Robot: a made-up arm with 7 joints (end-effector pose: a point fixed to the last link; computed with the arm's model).
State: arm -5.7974 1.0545 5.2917 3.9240 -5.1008 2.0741 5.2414
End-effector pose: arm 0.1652 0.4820 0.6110 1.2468 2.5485 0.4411
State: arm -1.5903 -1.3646 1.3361 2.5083 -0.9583 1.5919 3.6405
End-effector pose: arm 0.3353 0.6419 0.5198 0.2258 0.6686 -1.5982
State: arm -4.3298 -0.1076 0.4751 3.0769 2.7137 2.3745 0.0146
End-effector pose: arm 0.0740 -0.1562 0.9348 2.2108 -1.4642 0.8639
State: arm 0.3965 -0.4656 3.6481 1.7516 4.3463 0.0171 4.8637
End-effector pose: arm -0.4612 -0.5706 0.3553 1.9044 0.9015 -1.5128
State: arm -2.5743 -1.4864 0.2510 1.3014 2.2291 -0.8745 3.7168
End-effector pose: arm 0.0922 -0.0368 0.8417 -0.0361 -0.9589 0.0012
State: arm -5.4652 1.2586 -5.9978 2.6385 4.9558 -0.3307 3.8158
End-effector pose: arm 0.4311 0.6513 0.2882 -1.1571 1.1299 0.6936
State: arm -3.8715 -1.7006 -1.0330 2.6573 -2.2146 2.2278 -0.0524
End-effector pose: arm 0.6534 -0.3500 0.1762 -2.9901 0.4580 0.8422
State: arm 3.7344 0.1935 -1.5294 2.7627 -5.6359 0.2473 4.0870
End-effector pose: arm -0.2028 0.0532 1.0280 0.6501 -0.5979 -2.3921
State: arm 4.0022 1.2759 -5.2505 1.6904 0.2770 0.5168 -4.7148
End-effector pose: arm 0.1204 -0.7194 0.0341 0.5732 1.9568 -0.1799
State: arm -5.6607 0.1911 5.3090 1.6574 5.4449 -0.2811 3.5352
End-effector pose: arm 0.6586 -0.1262 0.5614 -0.3673 1.4206 -0.5931
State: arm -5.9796 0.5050 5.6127 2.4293 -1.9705 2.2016 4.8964
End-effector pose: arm 0.5401 -0.0894 0.7508 1.4175 -0.3453 -1.3820
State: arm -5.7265 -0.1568 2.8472 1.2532 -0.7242 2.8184 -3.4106
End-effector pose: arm -0.5392 -0.0982 0.2645 -1.6201 -0.0373 -1.8337
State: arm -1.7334 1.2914 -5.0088 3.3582 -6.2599 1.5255 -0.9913
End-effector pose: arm -0.2106 -0.6730 0.4794 2.1412 -0.8097 1.8948
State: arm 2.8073 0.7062 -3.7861 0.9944 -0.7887 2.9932 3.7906
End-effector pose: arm 0.1587 -0.4075 0.4823 -1.3816 -1.0436 0.1744
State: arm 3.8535 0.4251 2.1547 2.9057 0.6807 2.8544 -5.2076
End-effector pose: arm -0.0853 -0.1723 0.8853 -2.4405 0.8463 -0.2481
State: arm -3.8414 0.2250 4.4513 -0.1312 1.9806 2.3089 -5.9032
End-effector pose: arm 0.1394 0.1024 -0.0964 -0.8244 0.9637 1.8903
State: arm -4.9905 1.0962 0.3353 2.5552 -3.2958 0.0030 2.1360
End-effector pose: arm 0.1136 0.7785 0.2817 -0.8019 -1.8865 -1.8012
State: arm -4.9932 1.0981 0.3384 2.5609 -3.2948 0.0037 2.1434
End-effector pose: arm 0.1156 0.7783 0.2838 -0.8120 -1.8734 -1.8003
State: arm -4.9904 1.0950 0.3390 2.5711 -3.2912 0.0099 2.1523
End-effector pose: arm 0.1149 0.7785 0.2924 -0.8145 -1.8458 -1.8097
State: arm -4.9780 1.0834 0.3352 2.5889 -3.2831 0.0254 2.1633
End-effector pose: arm 0.1091 0.7790 0.3123 -0.8030 -1.7937 -1.8358
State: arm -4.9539 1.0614 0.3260 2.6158 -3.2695 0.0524 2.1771
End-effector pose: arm 0.0967 0.7789 0.3458 -0.7743 -1.7103 -1.8786
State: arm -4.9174 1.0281 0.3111 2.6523 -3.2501 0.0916 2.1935
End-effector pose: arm 0.0769 0.7758 0.3942 -0.7266 -1.5913 -1.9335
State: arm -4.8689 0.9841 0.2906 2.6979 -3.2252 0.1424 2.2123
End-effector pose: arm 0.0496 0.7662 0.4565 -0.6608 -1.4357 -1.9908
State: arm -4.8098 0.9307 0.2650 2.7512 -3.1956 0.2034 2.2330
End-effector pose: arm 0.0160 0.7461 0.5300 -0.5804 -1.2462 -2.0390
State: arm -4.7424 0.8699 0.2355 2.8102 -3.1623 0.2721 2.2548
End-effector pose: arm -0.0212 0.7122 0.6104 -0.4914 -1.0295 -2.0669
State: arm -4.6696 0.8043 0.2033 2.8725 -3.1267 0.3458 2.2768
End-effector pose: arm -0.0576 0.6629 0.6921 -0.4009 -0.7957 -2.0680
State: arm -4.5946 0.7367 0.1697 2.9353 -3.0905 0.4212 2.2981
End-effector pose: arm -0.0889 0.5998 0.7692 -0.3156 -0.5574 -2.0411
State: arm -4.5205 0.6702 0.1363 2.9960 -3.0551 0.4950 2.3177
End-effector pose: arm -0.1114 0.5272 0.8367 -0.2410 -0.3269 -1.9899
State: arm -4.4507 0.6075 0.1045 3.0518 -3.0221 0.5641 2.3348
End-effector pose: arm -0.1237 0.4514 0.8914 -0.1799 -0.1149 -1.9231
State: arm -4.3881 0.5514 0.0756 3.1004 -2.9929 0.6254 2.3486
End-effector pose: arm -0.1266 0.3795 0.9325 -0.1333 0.0693 -1.8506
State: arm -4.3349 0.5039 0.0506 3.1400 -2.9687 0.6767 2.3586
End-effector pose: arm -0.1230 0.3173 0.9609 -0.0999 0.2202 -1.7823
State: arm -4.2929 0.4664 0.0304 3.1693 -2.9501 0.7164 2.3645
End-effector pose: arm -0.1165 0.2685 0.9792 -0.0780 0.3345 -1.7262
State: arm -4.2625 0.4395 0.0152 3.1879 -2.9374 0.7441 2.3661
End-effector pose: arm -0.1104 0.2348 0.9899 -0.0649 0.4123 -1.6873
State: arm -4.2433 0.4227 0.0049 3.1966 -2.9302 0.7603 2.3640
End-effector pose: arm -0.1066 0.2153 0.9954 -0.0586 0.4562 -1.6669
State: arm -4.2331 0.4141 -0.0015 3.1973 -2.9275 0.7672 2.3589
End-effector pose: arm -0.1058 0.2074 0.9977 -0.0565 0.4731 -1.6625
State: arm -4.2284 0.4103 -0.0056 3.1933 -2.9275 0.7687 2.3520
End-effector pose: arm -0.1068 0.2063 0.9982 -0.0566 0.4742 -1.6680
